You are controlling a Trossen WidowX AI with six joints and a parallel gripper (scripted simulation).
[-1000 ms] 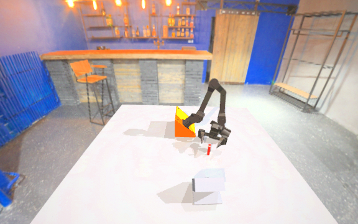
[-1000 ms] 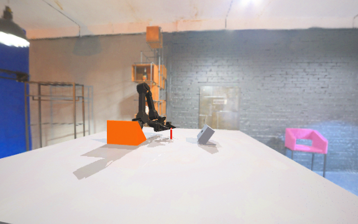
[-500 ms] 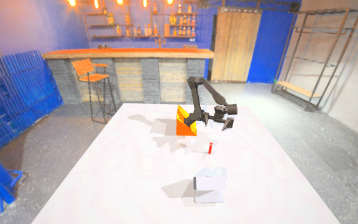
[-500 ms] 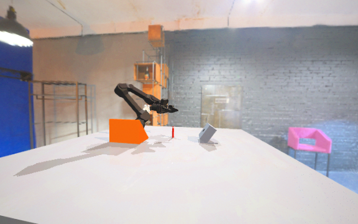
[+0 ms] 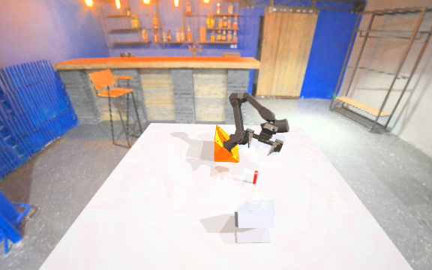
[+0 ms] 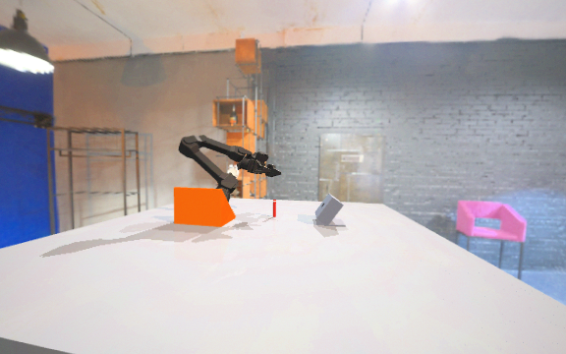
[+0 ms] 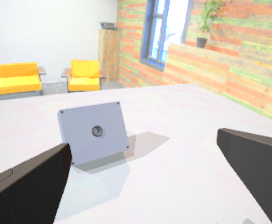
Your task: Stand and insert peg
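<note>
Right now the red peg is 1 cm behind my gripper tip, 1 cm to the left of it and 15 cm below it. Round my gripper tip: grey sloped panel: 24 cm ahead, 3 cm to the right, 15 cm below.
</note>
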